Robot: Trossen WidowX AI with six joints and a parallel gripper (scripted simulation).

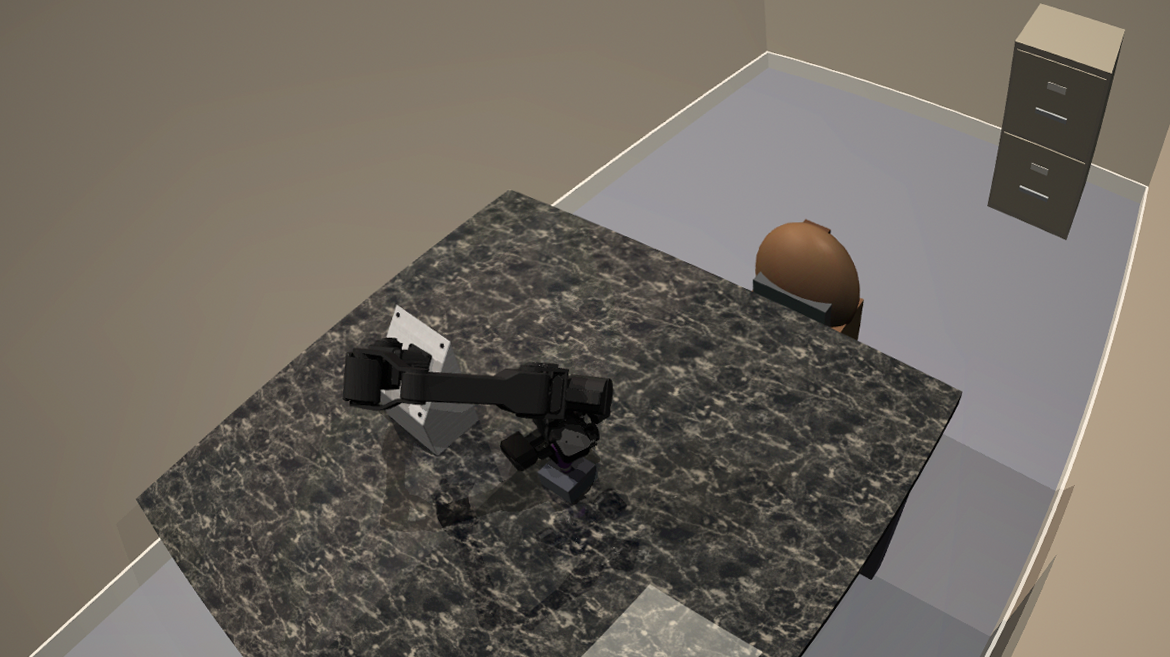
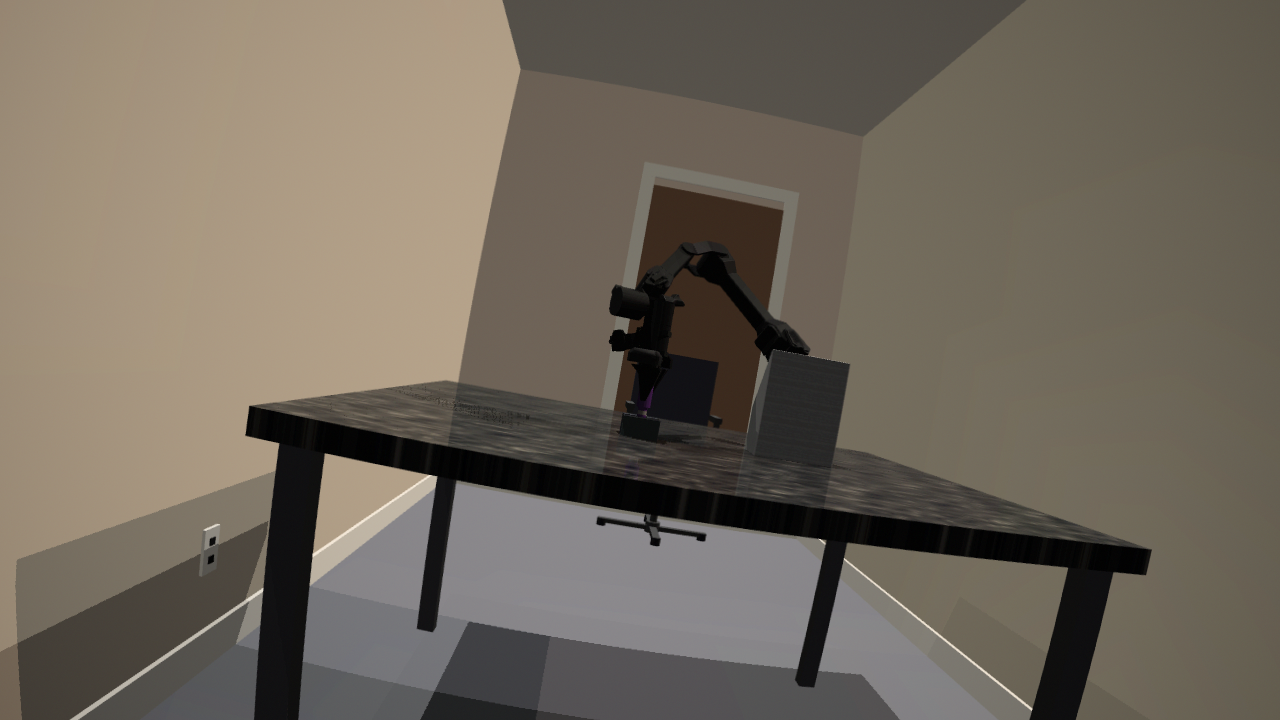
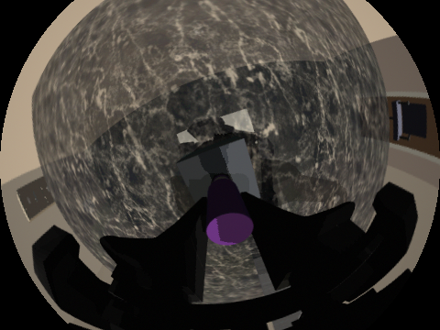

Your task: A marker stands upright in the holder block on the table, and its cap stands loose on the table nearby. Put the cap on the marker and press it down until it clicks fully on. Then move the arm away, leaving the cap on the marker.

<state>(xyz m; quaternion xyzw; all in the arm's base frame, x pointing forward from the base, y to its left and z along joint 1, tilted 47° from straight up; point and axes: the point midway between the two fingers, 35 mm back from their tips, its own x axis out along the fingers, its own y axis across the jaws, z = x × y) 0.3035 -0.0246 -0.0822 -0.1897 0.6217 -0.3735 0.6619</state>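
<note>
Now: the purple cap 10 mm above my gripper tip. Round my gripper tip: holder block 50 mm below.
</note>
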